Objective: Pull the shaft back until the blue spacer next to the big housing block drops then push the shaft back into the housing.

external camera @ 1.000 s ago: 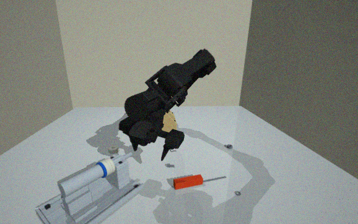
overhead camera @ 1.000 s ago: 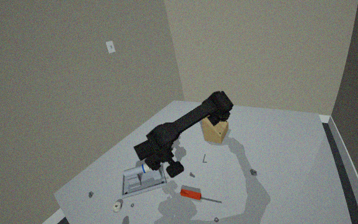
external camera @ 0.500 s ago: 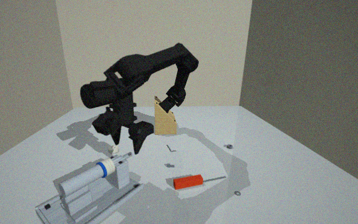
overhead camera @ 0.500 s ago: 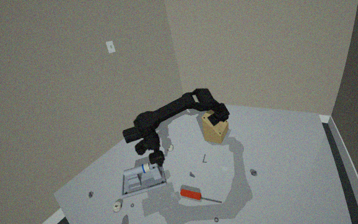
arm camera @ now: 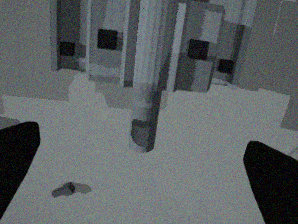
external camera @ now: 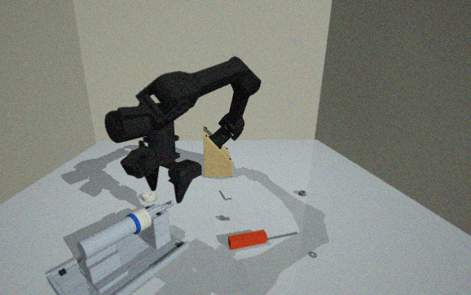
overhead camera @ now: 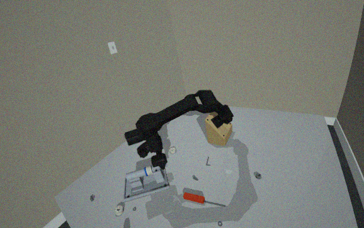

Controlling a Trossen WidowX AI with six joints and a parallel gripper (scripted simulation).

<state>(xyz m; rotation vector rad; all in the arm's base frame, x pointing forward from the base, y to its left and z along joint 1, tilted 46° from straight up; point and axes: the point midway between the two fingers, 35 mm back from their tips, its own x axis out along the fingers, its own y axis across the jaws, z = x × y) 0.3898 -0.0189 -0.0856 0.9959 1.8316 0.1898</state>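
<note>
The grey shaft lies 40 mm ahead of my gripper tip, 30 mm to the right of it and 30 mm below it. From my gripper tip the other things lie so: grey fixture 100 mm ahead, 70 mm to the right, 60 mm below; blue spacer 70 mm ahead, 50 mm to the right, 30 mm below; cream spacer 60 mm ahead, 40 mm to the right, 30 mm below.
</note>
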